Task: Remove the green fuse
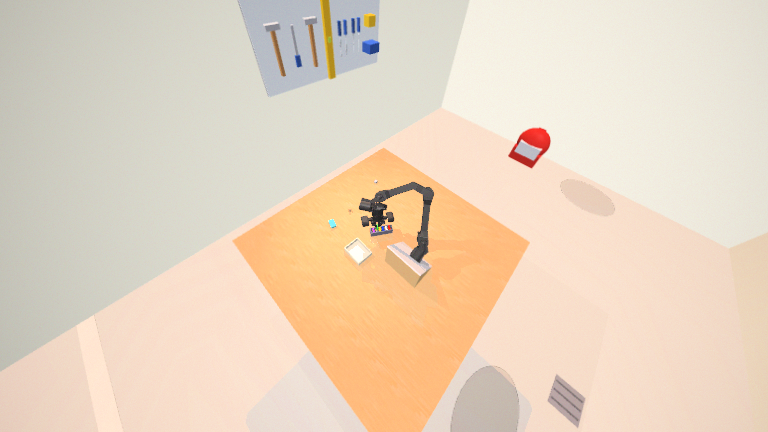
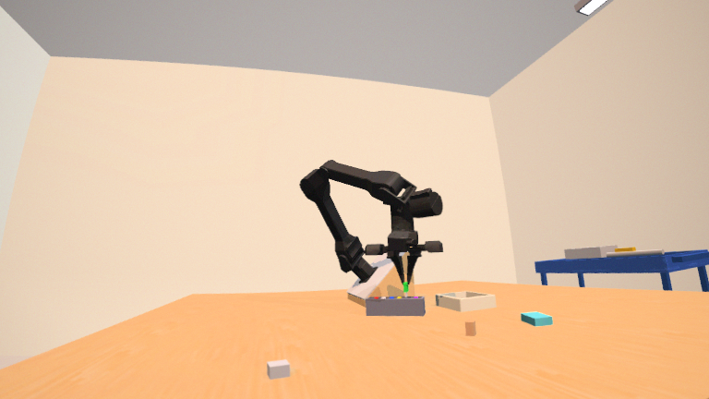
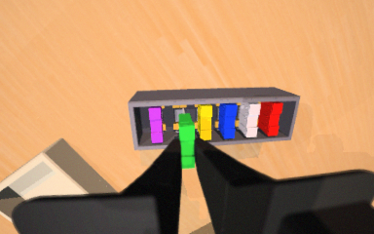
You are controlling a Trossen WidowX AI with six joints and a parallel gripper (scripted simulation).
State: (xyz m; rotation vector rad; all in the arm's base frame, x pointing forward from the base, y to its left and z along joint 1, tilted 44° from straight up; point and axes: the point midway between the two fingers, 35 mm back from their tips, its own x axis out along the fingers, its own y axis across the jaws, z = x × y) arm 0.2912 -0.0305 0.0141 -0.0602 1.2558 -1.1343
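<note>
The beige tray is 17 cm to the left of my gripper tip and 7 cm below it. Round my gripper tip: green fuse 1 cm below.
</note>
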